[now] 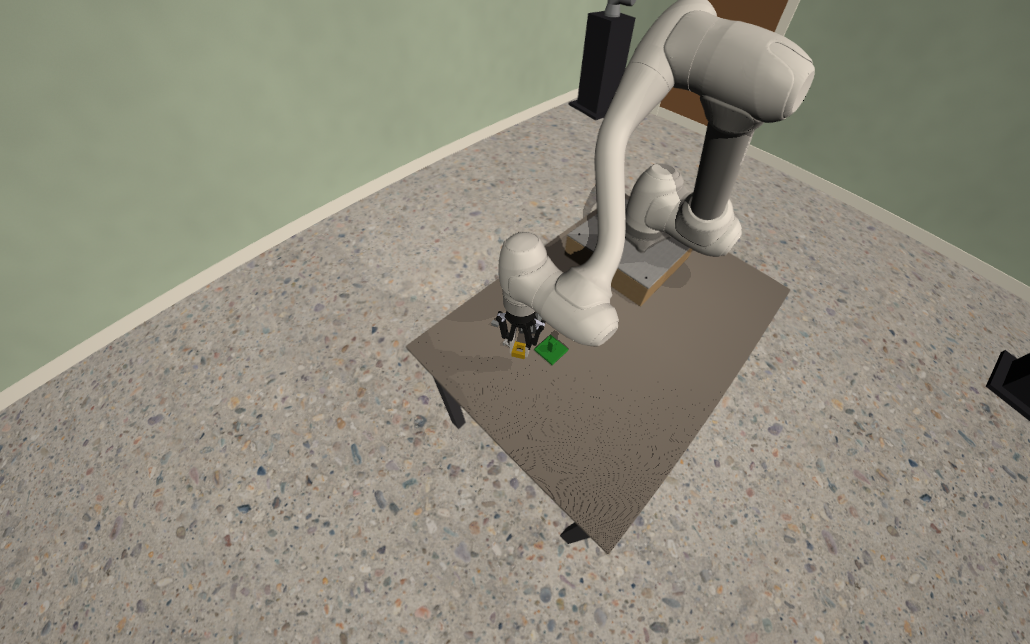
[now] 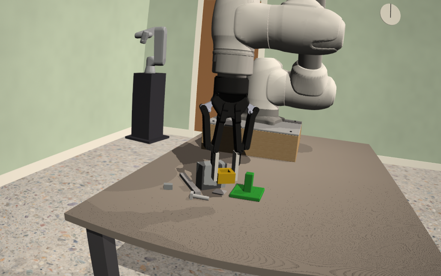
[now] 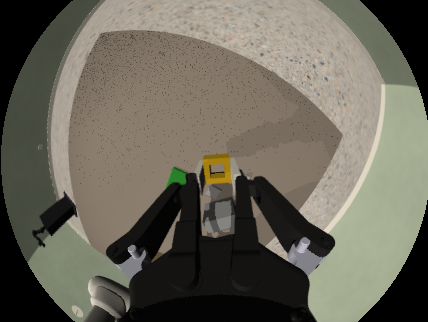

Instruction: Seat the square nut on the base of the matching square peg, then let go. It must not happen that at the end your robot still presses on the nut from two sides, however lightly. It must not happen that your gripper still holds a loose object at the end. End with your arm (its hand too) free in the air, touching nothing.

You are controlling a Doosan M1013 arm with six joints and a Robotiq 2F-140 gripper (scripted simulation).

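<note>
Right now the grey block is 10 cm behind my hand, 9 cm to the right of it and 7 cm below it. The rest, counted from my hand: bolt: 1 cm behind, 8 cm to the right, 10 cm below; small grey cube: 2 cm behind, 17 cm to the right, 10 cm below; grey bar: 8 cm behind, 14 cm to the right, 10 cm below.
</note>
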